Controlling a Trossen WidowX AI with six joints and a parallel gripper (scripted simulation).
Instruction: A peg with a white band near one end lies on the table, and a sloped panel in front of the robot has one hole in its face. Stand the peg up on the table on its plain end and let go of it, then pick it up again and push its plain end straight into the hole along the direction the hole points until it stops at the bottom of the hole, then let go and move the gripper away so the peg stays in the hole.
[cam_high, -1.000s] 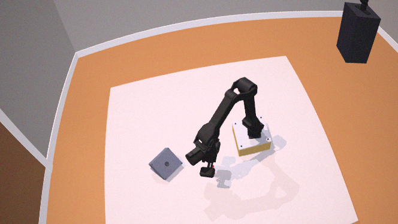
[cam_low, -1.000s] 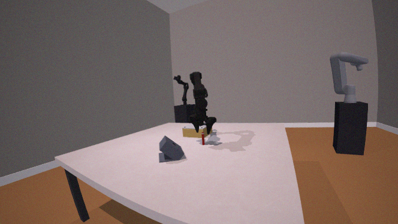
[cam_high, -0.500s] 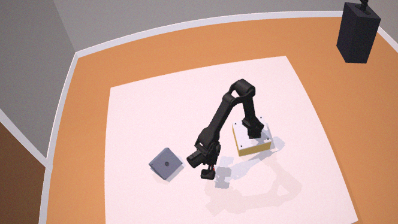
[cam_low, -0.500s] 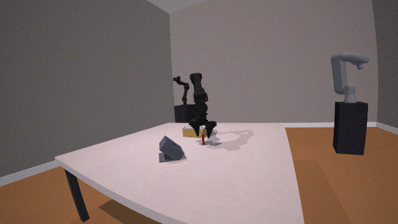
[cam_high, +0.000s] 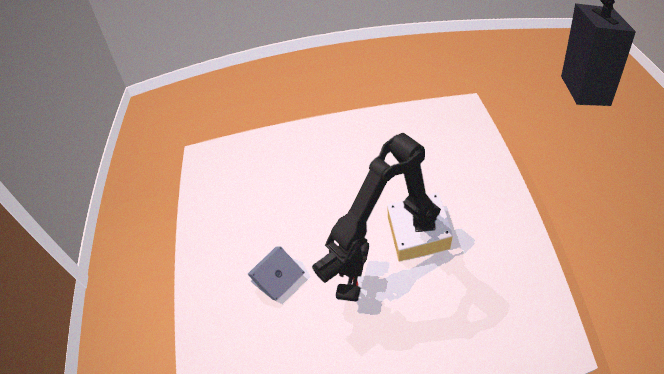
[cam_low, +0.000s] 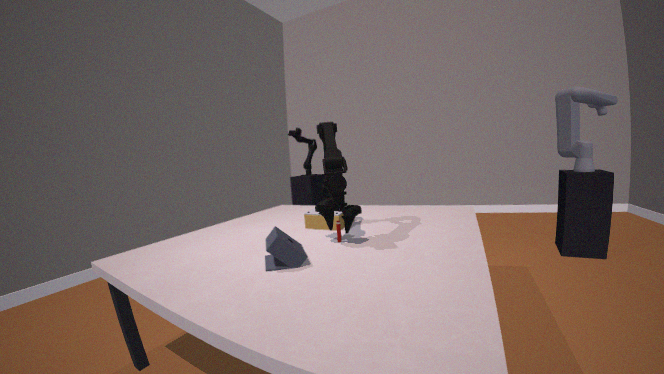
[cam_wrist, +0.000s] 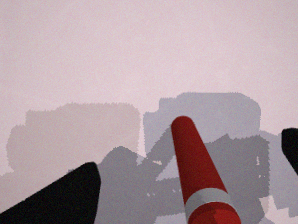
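The grey sloped panel is 240 mm ahead of my gripper tip, 40 mm to the right of it and 10 mm above it. From my gripper tip the other things lie so: red peg 20 mm above.
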